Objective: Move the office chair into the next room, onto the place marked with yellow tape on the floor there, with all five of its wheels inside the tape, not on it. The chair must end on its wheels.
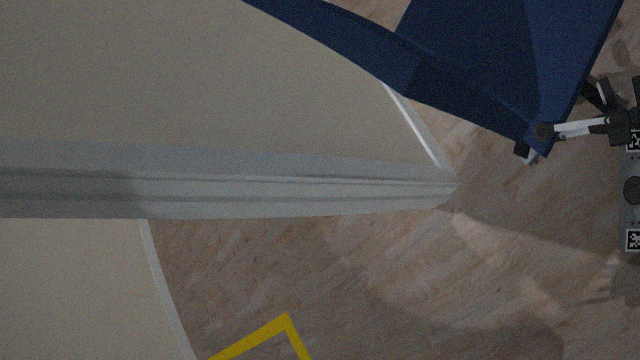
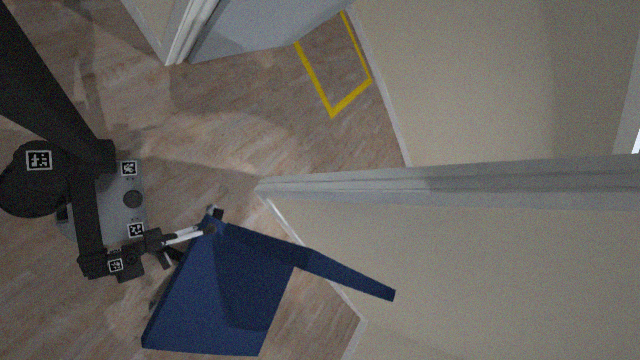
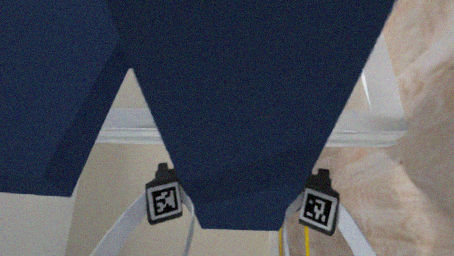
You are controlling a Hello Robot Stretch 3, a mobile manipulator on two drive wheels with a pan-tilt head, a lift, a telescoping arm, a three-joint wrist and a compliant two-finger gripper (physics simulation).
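Places are measured from the robot's base along level axes (x ahead, y left, z up), in millimetres.
Pixels of known places: gripper, fingertip midpoint: (image 1: 537, 135) (image 2: 213, 225); robot's base, link origin: (image 1: 634, 190) (image 2: 132, 197).
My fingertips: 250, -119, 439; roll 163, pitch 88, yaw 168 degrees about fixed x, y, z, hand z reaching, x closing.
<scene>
For each thing: its top centre in the pictures, then the offset to it from my fingertips, as dx, dy, dz. "spot": a spot on its surface instead.
- blue office chair, surface spot: (image 1: 480, 65) spot: +117, -156, +30
- dark caster, surface spot: (image 1: 522, 150) (image 2: 218, 212) spot: +137, -5, -333
- wall end, surface spot: (image 1: 300, 200) spot: +461, +125, +226
The blue office chair (image 1: 480, 65) (image 2: 240, 280) (image 3: 240, 90) stands beside the end of a wall. A dark caster (image 1: 522, 150) (image 2: 218, 214) shows below its corner; the other wheels are mostly hidden, and its tilt is hard to judge. My gripper (image 1: 543, 132) (image 2: 209, 229) (image 3: 241, 170) is shut on a corner part of the chair, with one finger on each side of the blue part; the fingertips are partly hidden. The yellow tape (image 1: 250, 340) (image 2: 313, 76) (image 3: 307, 242) lies on the floor on the other side of the wall end, apart from the chair.
The wall end (image 1: 300, 200) (image 2: 350, 185) juts in between the chair and the tape. A grey door panel (image 2: 250, 30) and a white door frame (image 2: 179, 47) stand opposite it and hide part of the tape. A beige wall (image 2: 475, 75) runs along the tape's far side.
</scene>
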